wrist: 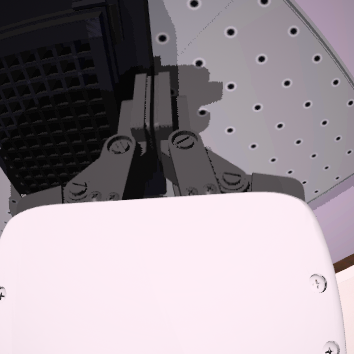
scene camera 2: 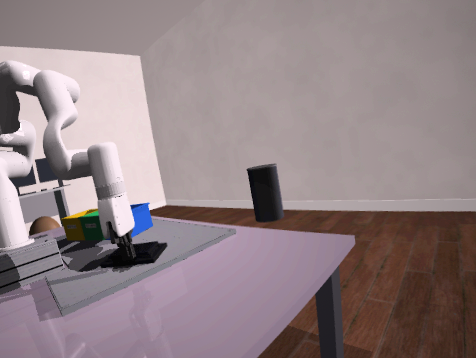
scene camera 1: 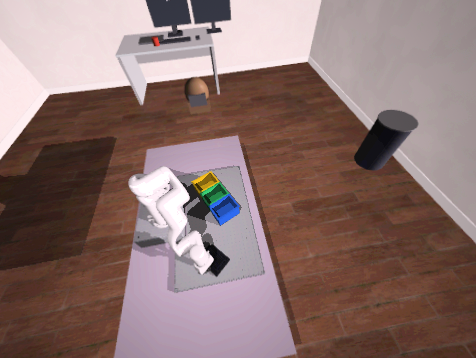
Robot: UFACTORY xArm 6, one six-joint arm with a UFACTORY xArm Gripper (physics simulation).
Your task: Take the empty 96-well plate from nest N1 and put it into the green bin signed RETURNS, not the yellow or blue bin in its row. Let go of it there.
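Pixels of known places: gripper, fingertip midpoint: point(wrist: 155, 95) point(scene camera 2: 129, 258) point(scene camera 1: 208, 268); arm's base, link origin: point(scene camera 2: 14, 247) point(scene camera 1: 163, 219).
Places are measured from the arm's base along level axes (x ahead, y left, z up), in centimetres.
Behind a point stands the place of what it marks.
Note:
A black nest point(scene camera 1: 220, 260) point(scene camera 2: 156, 251) point(wrist: 134, 30) stands on the grey board. In the wrist view a dark gridded plate point(wrist: 50, 95) @[x 33.3, y -28.3, z -5.7 cm] shows within its raised rim, at the left; nest and plate are hard to tell apart in the scene views. My gripper point(scene camera 2: 131, 256) @[x 29.0, y -31.3, z -6.3 cm] point(wrist: 155, 95) @[x 29.0, y -31.3, z -6.3 cm] is shut and empty, pointing down by the nest's side edge, beside the grid; whether it touches cannot be told. The arm hides its fingers in scene camera 1. The green bin point(scene camera 1: 215, 194) @[x 33.3, y 21.0, z -7.6 cm] point(scene camera 2: 92, 227) @[x 27.3, y 11.0, z -2.9 cm] stands between the yellow bin point(scene camera 1: 206, 182) @[x 26.3, y 32.4, z -6.7 cm] point(scene camera 2: 73, 228) @[x 20.7, y 22.0, z -2.9 cm] and the blue bin point(scene camera 1: 227, 217) @[x 41.9, y -1.1, z -3.3 cm] point(scene camera 2: 143, 219) @[x 46.0, y 1.4, z -3.9 cm].
The grey board point(scene camera 1: 240, 240) @[x 49.4, y -15.6, z -8.3 cm] point(scene camera 2: 200, 236) @[x 52.5, y -29.9, z -8.3 cm] point(wrist: 277, 106) @[x 22.0, y -35.1, z -8.3 cm] lies on the purple table point(scene camera 1: 200, 320) @[x 25.1, y -55.4, z -9.5 cm] point(scene camera 2: 285, 260) @[x 53.4, y -62.9, z -9.6 cm]. The arm's base stands at the left in scene camera 2. A dark cylinder point(scene camera 1: 381, 142) point(scene camera 2: 266, 194) and a desk point(scene camera 1: 170, 48) stand away from the table.

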